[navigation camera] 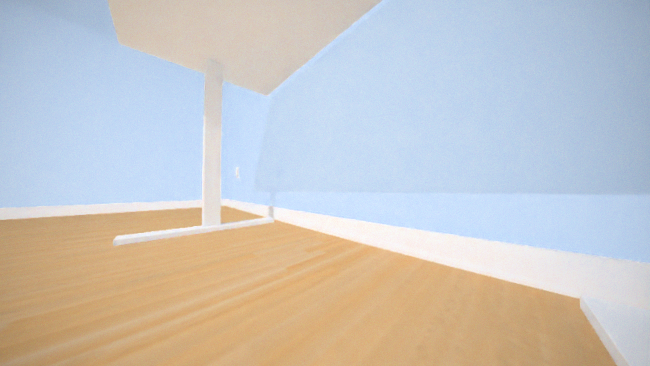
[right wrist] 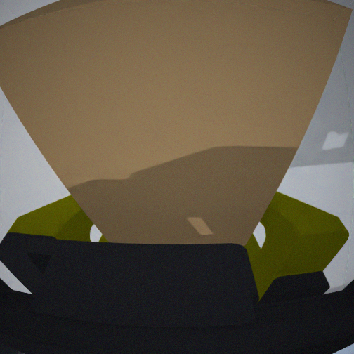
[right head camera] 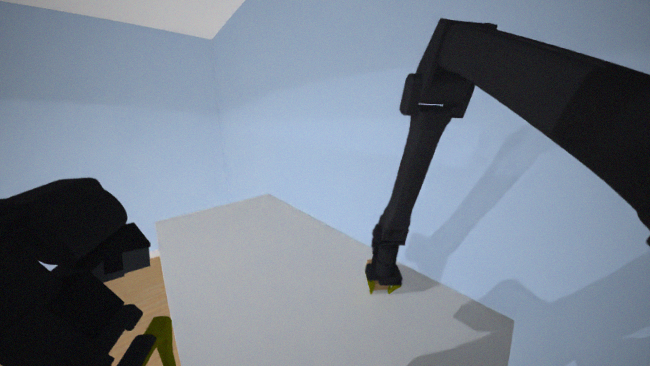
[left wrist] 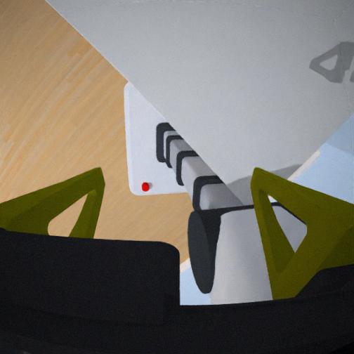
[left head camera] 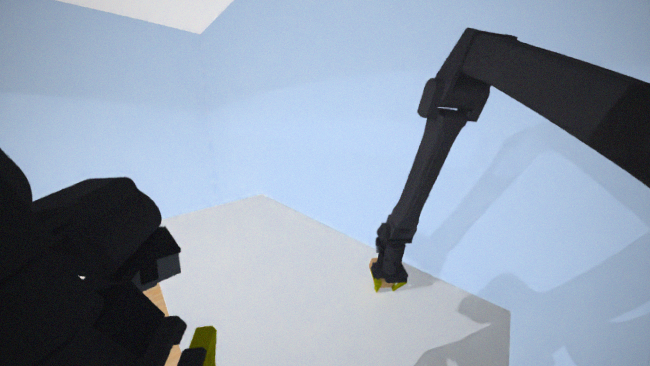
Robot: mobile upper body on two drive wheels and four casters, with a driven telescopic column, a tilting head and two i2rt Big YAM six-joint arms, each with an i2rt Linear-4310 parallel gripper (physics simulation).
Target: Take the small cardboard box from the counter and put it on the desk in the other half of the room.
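Places are measured from the left arm's base along level axes (x back, y right, z up), in centimetres.
Pixels of known places: right gripper, fingertip midpoint: (right head camera: pixel 379 292) (left head camera: pixel 384 290).
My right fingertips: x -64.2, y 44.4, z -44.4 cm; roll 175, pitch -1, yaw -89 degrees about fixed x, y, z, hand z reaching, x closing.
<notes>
Ahead of a thing's pixels: the offset from my right fingertips to its top centre. "spot": to the spot under its first point. Level surfaces: height alone.
The small cardboard box {spot: dz +1.8, dx -0.4, dy +0.6 cm} (left head camera: pixel 386 285) (right head camera: pixel 380 288) (right wrist: pixel 175 100) is brown and sits between the fingers of my right gripper (left head camera: pixel 387 288) (right head camera: pixel 380 290), which is shut on it. Both are low at the desk {dz -1.0 cm} (left head camera: pixel 275 280) (right head camera: pixel 265 280) (left wrist: pixel 210 60), near its far right edge in the head views. The frames do not clearly show whether the box touches the top. The box fills much of the right wrist view. My left gripper (left wrist: pixel 177 175) is open and empty, near the desk's left side. The counter does not show.
The desk's white leg {spot: dz -53.1, dx -60.6, dy -81.5 cm} (navigation camera: pixel 212 150) stands on a foot bar (navigation camera: pixel 160 234). Blue walls (left head camera: pixel 300 125) (navigation camera: pixel 475 110) meet behind the desk. My white base (left wrist: pixel 142 150), with a red button, stands close against the desk edge. A white slab (navigation camera: pixel 617 325) lies at the lower right of the navigation view.
</notes>
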